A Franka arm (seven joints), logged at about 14 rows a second.
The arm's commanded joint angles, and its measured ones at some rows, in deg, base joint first. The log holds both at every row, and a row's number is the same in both.
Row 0, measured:
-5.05 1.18 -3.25 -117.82 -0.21 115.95 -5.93
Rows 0 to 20, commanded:
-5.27 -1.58 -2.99 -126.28 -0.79 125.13 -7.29
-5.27 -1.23 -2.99 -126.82 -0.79 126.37 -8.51
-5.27 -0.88 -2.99 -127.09 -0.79 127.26 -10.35
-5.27 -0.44 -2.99 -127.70 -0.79 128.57 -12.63
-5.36 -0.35 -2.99 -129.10 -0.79 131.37 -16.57
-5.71 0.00 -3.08 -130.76 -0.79 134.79 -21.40
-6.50 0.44 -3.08 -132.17 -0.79 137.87 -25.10
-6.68 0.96 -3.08 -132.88 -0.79 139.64 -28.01
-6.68 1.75 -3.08 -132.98 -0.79 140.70 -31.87
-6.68 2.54 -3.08 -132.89 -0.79 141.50 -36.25
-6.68 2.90 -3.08 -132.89 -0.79 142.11 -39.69
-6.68 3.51 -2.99 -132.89 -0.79 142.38 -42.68
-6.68 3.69 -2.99 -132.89 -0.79 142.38 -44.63
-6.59 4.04 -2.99 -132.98 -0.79 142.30 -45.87
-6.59 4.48 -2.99 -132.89 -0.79 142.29 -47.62
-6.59 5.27 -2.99 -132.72 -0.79 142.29 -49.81
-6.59 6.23 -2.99 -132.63 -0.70 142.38 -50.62
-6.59 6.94 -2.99 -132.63 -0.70 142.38 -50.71
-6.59 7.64 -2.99 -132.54 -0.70 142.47 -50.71
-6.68 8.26 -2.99 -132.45 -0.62 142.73 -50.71
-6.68 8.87 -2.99 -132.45 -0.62 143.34 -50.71
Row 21, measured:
-6.36 7.66 -3.13 -132.57 -0.26 141.71 -49.62
